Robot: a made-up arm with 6 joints.
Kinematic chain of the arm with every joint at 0, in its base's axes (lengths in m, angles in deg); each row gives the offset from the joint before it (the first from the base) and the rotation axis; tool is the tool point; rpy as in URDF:
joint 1: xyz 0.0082 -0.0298 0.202 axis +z
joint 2: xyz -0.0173 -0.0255 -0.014 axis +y
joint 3: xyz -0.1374 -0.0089 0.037 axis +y
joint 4: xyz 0.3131 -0.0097 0.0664 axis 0.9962 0 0.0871
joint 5: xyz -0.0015 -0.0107 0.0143 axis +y
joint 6: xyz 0.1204 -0.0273 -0.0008 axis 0.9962 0 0.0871
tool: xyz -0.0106 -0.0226 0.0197 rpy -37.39 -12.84 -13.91
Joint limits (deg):
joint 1: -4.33..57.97
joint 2: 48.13..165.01
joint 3: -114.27..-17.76
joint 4: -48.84..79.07
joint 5: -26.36..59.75
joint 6: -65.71..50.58
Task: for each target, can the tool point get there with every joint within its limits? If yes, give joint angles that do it. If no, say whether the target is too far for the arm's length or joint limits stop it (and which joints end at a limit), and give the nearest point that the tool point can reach.
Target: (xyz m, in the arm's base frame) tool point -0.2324 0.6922 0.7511
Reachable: no: too far | nearest point 0.1563 0.2480 0.5599 | short by 0.620 m
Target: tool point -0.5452 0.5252 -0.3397
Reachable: no: too far | nearest point -0.1801 -0.0012 -0.0541 | short by 0.701 m
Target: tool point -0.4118 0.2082 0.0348
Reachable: no: joint limits stop it (at a limit: joint 1, joint 2, joint 3, joint 4, joint 6) | nearest point -0.1934 0.0040 -0.0126 | short by 0.303 m
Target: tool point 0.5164 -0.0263 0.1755
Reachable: yes | joints 13.46 121.77 -96.95 -16.96 19.99 21.90
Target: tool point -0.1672 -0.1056 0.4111
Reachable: no: joint limits stop it (at a limit: joint 1, joint 2, joint 3, joint 4, joint 5, joint 6) | nearest point 0.0016 -0.1861 0.6657 | short by 0.316 m
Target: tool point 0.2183 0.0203 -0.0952
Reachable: yes | joints 30.41 110.53 -37.95 51.48 24.97 -3.46
